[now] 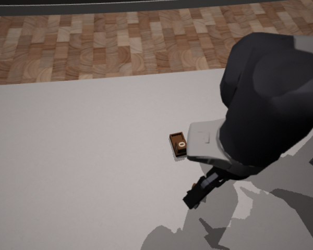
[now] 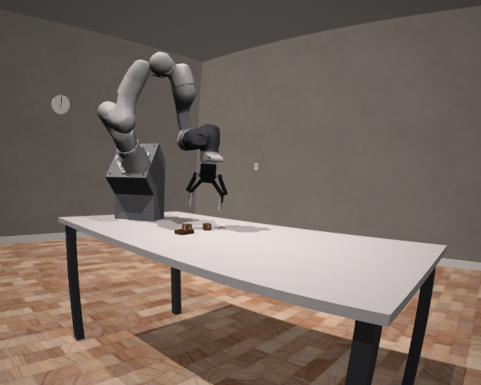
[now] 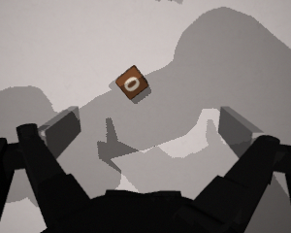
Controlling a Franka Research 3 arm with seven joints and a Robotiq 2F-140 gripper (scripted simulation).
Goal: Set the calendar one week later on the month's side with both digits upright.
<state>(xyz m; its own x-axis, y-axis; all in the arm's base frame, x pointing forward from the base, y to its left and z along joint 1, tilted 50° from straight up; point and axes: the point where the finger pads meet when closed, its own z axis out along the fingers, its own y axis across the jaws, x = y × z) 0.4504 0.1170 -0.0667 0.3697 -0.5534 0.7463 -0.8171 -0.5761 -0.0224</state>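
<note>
My hand is 100 mm above the cube, 30 mm short of it and 10 mm to the left of it.
</note>
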